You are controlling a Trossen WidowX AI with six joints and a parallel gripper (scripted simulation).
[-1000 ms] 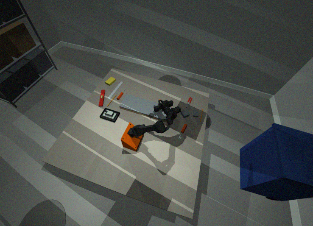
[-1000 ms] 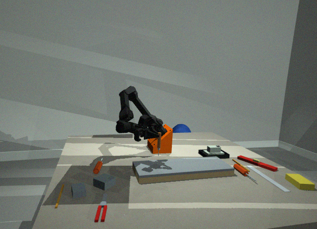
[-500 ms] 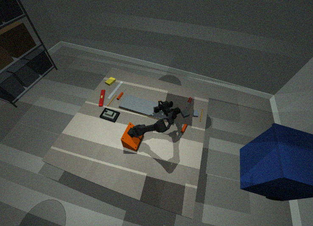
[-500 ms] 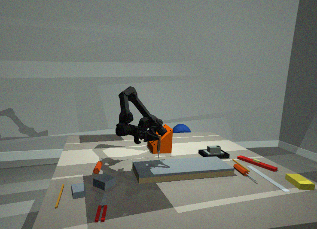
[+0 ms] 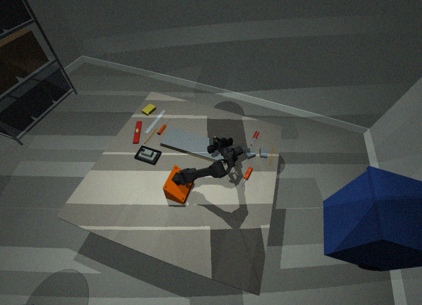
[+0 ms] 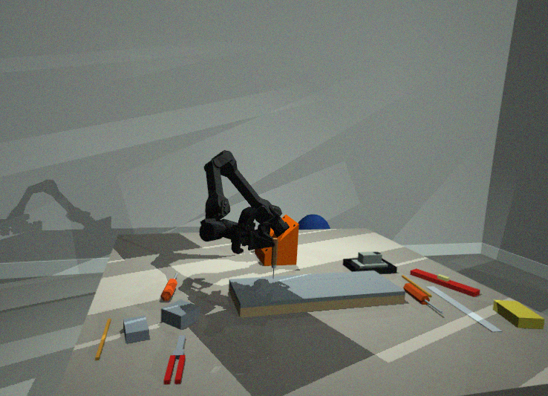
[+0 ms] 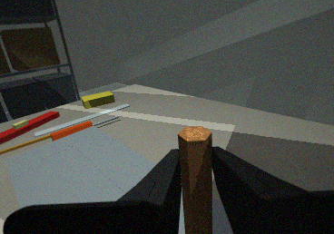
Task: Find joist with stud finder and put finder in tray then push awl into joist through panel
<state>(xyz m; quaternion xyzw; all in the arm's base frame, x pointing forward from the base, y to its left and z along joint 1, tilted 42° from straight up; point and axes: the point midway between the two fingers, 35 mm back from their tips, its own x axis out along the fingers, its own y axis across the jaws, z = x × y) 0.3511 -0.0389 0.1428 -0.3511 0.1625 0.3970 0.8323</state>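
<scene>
My gripper tip is now 6 cm above the awl. The rest, counted from my gripper tip: ruler: 57 cm to the left, 18 cm below, 8 cm ahead; then stud finder: 44 cm to the left, 26 cm behind, 13 cm below; then black tray: 42 cm to the left, 25 cm behind, 16 cm below.
</scene>
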